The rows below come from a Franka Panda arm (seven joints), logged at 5 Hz.
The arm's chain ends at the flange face. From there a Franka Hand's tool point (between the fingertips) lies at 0.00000 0.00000 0.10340 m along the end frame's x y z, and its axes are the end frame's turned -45 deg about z.
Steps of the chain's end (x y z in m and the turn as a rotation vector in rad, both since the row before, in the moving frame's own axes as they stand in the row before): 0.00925 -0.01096 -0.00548 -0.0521 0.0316 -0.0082; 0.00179 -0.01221 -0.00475 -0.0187 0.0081 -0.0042; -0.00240 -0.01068 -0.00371 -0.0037 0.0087 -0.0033; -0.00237 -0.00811 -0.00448 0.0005 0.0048 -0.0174; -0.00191 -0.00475 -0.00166 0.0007 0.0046 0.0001; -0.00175 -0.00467 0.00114 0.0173 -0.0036 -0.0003
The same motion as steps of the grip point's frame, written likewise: 0.01282 0.00491 -0.00567 -0.0592 -0.0145 -0.0082; 0.00913 -0.00541 -0.00477 -0.0190 -0.0075 -0.0042; 0.00622 -0.00834 -0.00371 -0.0088 0.0035 -0.0033; 0.00445 -0.00710 -0.00448 -0.0030 0.0037 -0.0174; 0.00240 -0.00442 -0.00166 -0.0028 0.0037 0.0001; 0.00307 -0.00607 0.00112 0.0148 0.0097 -0.0003
